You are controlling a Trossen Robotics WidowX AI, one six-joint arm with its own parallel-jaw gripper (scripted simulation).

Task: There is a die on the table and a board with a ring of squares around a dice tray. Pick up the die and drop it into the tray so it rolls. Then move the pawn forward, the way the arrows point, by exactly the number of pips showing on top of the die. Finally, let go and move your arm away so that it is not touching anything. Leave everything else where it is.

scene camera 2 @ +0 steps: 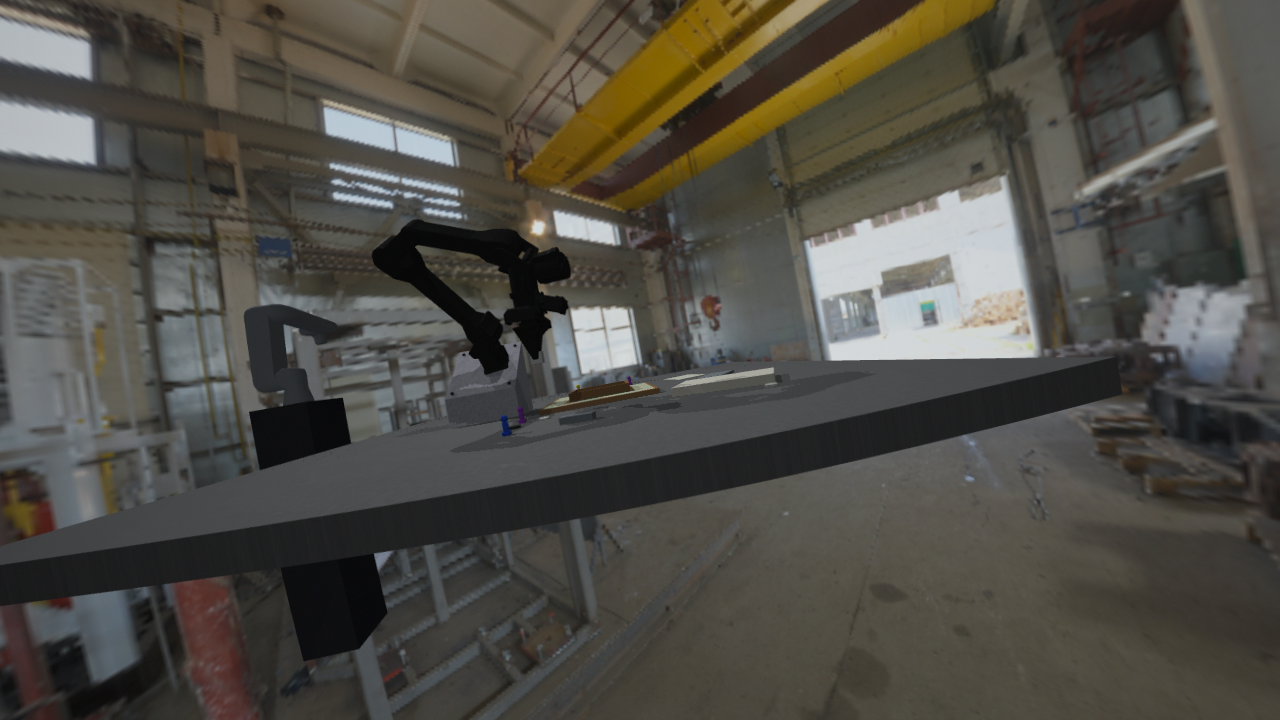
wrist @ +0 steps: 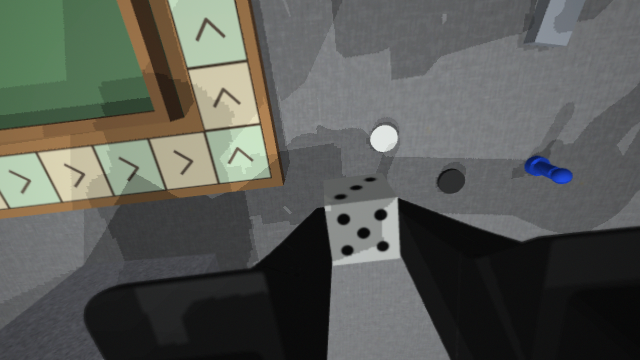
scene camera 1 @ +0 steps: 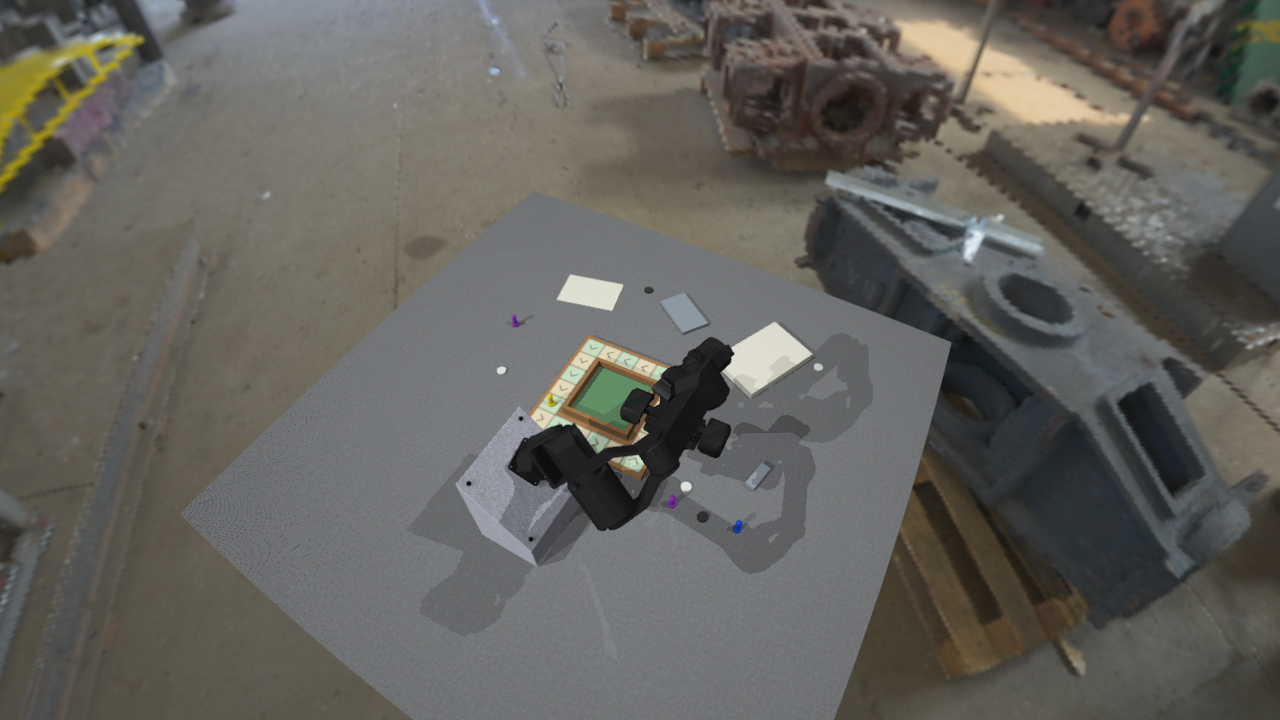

Labels:
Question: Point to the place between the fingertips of the gripper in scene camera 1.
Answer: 672, 447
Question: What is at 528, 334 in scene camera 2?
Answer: The gripper.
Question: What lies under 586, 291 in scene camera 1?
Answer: A cream card.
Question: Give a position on a green dice tray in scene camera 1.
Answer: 602, 398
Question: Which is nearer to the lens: the white die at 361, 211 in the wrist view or the blue pawn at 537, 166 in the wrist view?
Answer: The white die.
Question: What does the gripper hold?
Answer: A white die.

